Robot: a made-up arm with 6 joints. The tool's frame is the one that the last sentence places.
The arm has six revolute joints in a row. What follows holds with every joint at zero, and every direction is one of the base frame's. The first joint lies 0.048 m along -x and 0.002 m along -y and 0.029 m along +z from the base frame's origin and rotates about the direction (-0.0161, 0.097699, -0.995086), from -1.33 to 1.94 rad. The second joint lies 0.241 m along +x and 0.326 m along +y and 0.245 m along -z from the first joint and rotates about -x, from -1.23 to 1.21 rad. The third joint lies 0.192 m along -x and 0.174 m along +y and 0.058 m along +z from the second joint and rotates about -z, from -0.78 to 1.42 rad. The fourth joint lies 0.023 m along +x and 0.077 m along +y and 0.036 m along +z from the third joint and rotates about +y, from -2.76 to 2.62 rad. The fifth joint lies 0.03 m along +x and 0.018 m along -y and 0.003 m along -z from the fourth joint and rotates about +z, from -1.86 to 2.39 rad. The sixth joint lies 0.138 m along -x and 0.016 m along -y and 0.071 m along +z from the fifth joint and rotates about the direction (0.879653, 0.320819, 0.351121), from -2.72 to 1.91 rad. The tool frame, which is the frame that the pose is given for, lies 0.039 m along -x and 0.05 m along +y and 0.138 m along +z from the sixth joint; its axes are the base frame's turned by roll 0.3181, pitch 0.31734 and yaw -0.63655 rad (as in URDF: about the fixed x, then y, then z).
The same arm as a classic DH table. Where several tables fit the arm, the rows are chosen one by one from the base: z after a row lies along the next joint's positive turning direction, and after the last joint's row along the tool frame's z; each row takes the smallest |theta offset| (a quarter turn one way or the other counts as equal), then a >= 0, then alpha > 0; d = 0 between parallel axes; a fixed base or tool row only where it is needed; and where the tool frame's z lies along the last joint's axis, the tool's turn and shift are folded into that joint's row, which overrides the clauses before.
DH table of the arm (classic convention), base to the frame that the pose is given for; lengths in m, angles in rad. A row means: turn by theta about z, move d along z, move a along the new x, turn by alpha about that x. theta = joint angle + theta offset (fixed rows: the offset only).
base (fixed): theta offset 0.1633, d 0.0876, a -0.0477, alpha -3.0424
joint 1: theta offset -1.4083, d 0.3346, a 0.3005, alpha 1.5547
joint 2: theta offset 0.0979, d -0.0534, a 0.174, alpha -1.5708
joint 3: theta offset 1.5708, d -0.094, a 0.023, alpha 1.5708
joint 4: theta offset 0, d 0.059, a 0.03, alpha 1.5708
joint 5: theta offset -1.2211, d 0.1187, a -0.0322, alpha -1.2121
joint 6: theta offset 0.4455, d -0.1366, a -0.1131, alpha 1.3431
tool (fixed): theta offset 0.4022, d 0.0994, a 0, alpha 0
Joint limits (rad, base to tool): -1.33..1.94 -1.23..1.21 -0.78..1.42 -2.76..2.62 -1.86..2.39 -2.72..1.91

